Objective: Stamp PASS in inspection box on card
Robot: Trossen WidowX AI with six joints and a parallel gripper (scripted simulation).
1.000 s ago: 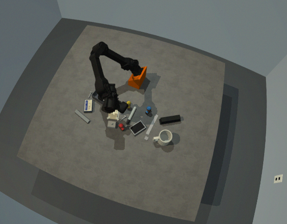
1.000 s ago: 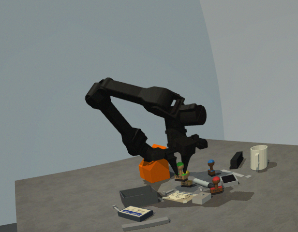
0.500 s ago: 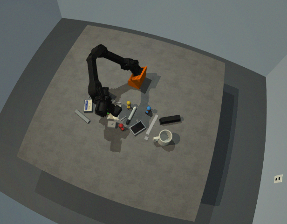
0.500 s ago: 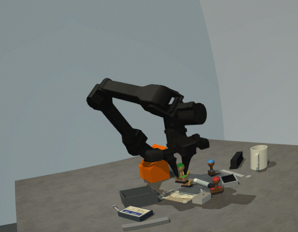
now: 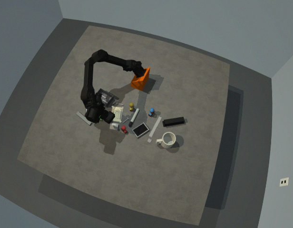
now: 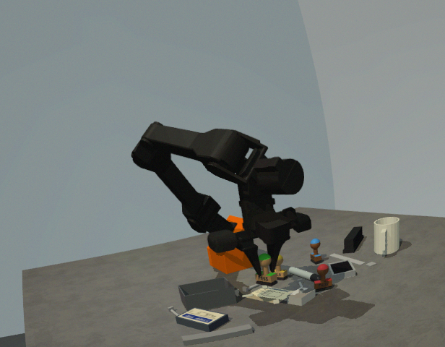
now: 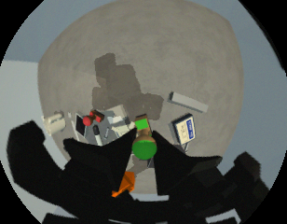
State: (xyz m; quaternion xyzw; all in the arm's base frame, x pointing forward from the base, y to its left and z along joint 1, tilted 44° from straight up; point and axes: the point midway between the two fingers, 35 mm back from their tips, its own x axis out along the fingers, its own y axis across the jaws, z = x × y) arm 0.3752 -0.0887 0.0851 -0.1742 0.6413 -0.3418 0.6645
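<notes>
Right now my gripper tip is 100 mm above the cream card, 80 mm past it and 60 mm to the right of it. Round my gripper tip: green-topped PASS stamp: right at my gripper tip; blue-white box: 120 mm to the right, 80 mm below, 60 mm behind; grey bar: 130 mm to the right, 90 mm below, 20 mm ahead.
</notes>
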